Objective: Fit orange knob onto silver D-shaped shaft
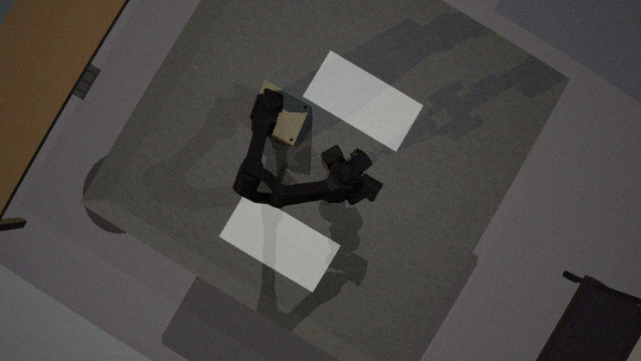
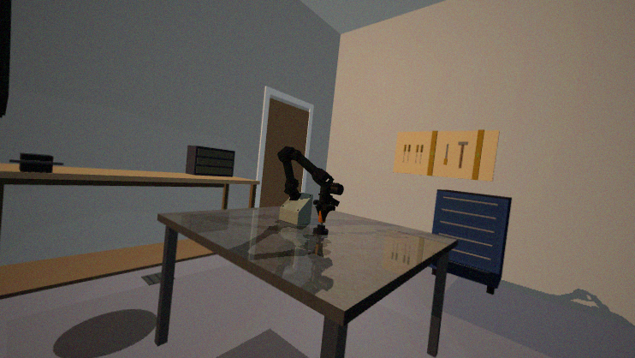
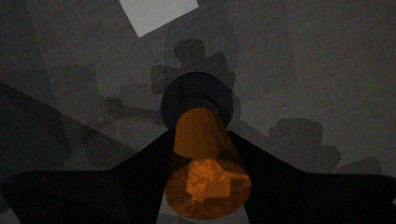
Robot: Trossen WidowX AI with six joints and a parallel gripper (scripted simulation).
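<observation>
The orange knob lies 30 mm above my gripper tip. Round my gripper tip: dark round pedestal: 40 mm below.
</observation>
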